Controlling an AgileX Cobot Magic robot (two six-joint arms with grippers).
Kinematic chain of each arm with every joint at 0, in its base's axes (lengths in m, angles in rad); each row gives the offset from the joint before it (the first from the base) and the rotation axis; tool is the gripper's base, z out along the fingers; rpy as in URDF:
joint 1: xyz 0 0 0.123 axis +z
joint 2: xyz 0 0 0 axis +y
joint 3: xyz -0.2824 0 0.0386 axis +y
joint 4: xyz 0.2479 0 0.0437 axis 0.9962 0 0.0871
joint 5: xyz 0 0 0 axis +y
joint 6: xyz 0.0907 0 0.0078 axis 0.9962 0 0.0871
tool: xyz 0 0 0 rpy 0 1.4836 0
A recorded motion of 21 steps. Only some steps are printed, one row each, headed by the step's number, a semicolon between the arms.
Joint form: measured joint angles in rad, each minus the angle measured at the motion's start. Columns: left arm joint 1, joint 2, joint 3, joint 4, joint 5, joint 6; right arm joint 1, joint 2, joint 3, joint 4, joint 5, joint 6.
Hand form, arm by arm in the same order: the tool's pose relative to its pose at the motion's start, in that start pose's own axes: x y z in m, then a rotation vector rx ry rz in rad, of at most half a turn. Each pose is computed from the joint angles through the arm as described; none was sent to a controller.
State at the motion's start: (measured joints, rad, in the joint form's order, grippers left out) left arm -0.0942 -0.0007 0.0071 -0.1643 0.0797 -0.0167; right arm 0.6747 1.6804 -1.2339 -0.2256 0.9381 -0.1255
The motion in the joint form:
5: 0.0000 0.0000 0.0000 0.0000 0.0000 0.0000; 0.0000 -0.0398 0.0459 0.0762 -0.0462 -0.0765
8: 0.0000 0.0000 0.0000 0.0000 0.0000 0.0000; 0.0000 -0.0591 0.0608 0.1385 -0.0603 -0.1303
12: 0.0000 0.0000 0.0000 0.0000 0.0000 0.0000; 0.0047 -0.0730 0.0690 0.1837 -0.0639 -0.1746
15: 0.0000 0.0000 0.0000 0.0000 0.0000 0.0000; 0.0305 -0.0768 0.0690 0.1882 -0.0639 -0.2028
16: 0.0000 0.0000 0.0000 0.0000 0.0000 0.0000; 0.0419 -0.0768 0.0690 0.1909 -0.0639 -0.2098
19: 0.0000 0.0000 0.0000 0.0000 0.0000 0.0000; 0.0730 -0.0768 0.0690 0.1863 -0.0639 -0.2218
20: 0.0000 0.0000 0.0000 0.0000 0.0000 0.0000; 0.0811 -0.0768 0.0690 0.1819 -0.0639 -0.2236
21: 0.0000 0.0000 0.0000 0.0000 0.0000 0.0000; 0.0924 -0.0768 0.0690 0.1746 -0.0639 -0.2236
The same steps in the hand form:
5: 0.0000 0.0000 0.0000 0.0000 0.0000 0.0000; 0.0061 0.0070 -0.0044 -0.0537 -0.0496 -0.0309
8: 0.0000 0.0000 0.0000 0.0000 0.0000 0.0000; 0.0079 0.0114 -0.0083 -0.0963 -0.0782 -0.0451
12: 0.0000 0.0000 0.0000 0.0000 0.0000 0.0000; 0.0089 0.0159 -0.0120 -0.1279 -0.0975 -0.0649
15: 0.0000 0.0000 0.0000 0.0000 0.0000 0.0000; 0.0070 0.0239 -0.0148 -0.1358 -0.1086 -0.1143
16: 0.0000 0.0000 0.0000 0.0000 0.0000 0.0000; 0.0061 0.0276 -0.0155 -0.1405 -0.1117 -0.1304
19: 0.0000 0.0000 0.0000 0.0000 0.0000 0.0000; 0.0041 0.0369 -0.0174 -0.1445 -0.1177 -0.1746
20: 0.0000 0.0000 0.0000 0.0000 0.0000 0.0000; 0.0036 0.0391 -0.0179 -0.1431 -0.1188 -0.1868
21: 0.0000 0.0000 0.0000 0.0000 0.0000 0.0000; 0.0031 0.0421 -0.0185 -0.1404 -0.1199 -0.2019

